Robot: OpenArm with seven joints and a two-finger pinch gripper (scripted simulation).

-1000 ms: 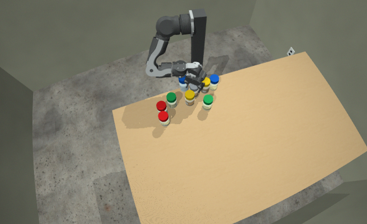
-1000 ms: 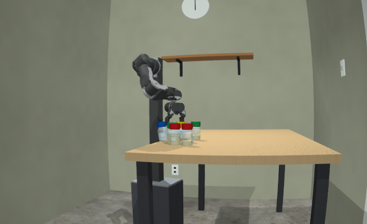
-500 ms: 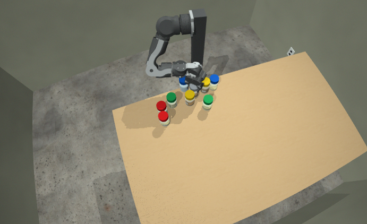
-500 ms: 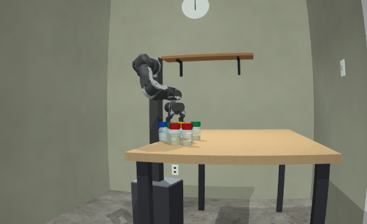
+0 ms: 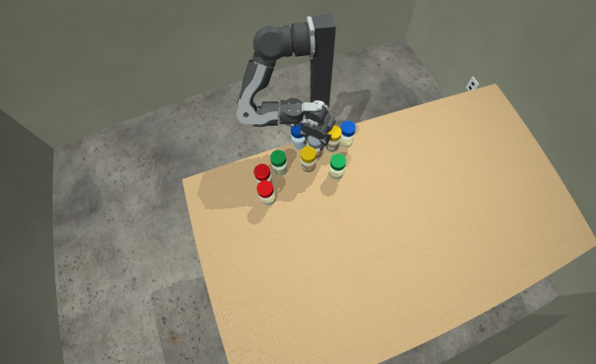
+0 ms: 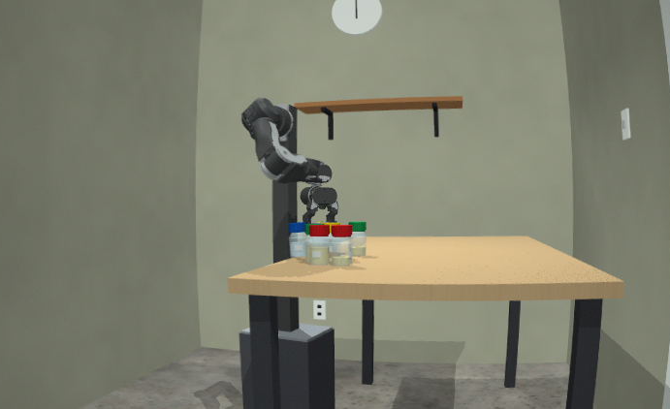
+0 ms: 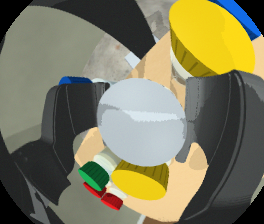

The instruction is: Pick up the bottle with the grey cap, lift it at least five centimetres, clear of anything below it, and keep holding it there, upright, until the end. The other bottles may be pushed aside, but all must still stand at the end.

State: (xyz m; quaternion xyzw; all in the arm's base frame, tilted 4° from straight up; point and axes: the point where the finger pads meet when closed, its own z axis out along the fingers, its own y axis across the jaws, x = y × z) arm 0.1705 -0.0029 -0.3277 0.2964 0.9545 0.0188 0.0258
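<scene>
The grey-capped bottle lies 40 mm below my hand. Round my hand: yellow-capped bottle (50 mm ahead, 40 mm to the right, 40 mm below); green-capped bottle (100 mm ahead, 60 mm to the left, 40 mm below); blue-capped bottle (130 mm to the left, 40 mm below, 30 mm behind).
</scene>
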